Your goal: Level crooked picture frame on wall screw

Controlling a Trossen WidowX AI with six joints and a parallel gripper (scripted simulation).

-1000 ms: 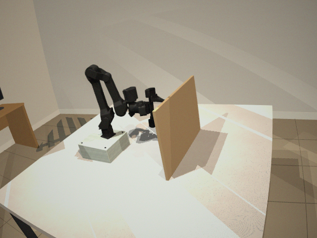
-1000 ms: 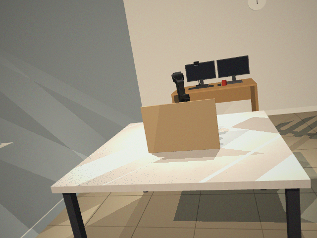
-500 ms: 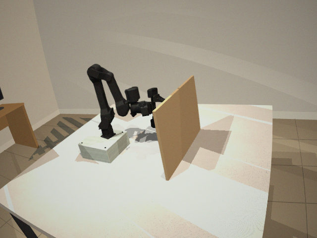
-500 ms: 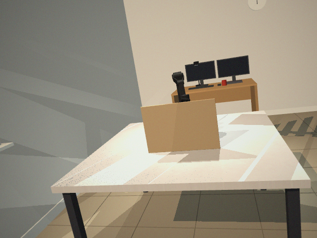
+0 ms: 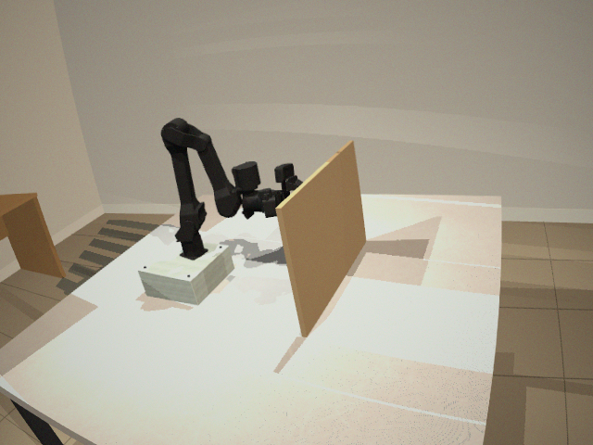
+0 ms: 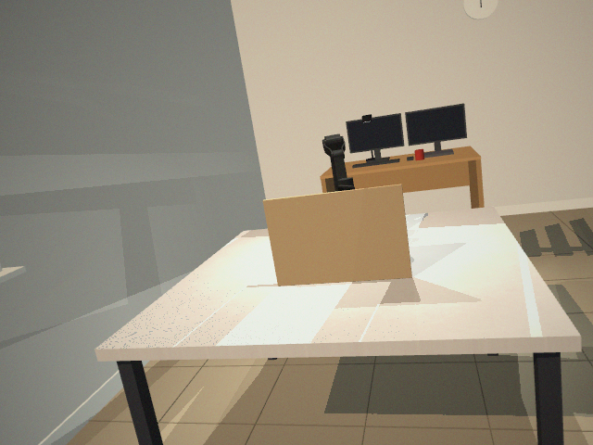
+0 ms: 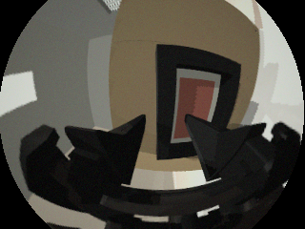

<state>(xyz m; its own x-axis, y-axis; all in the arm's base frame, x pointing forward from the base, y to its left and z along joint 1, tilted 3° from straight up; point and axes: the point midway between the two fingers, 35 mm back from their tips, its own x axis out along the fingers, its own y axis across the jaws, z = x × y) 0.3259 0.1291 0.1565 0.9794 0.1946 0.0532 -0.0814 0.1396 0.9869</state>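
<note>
Right now the picture frame is 50 mm below my gripper tip and 20 mm ahead of it. Round my gripper tip: tan wall panel: 60 mm below, 30 mm ahead, 20 mm to the right.
</note>
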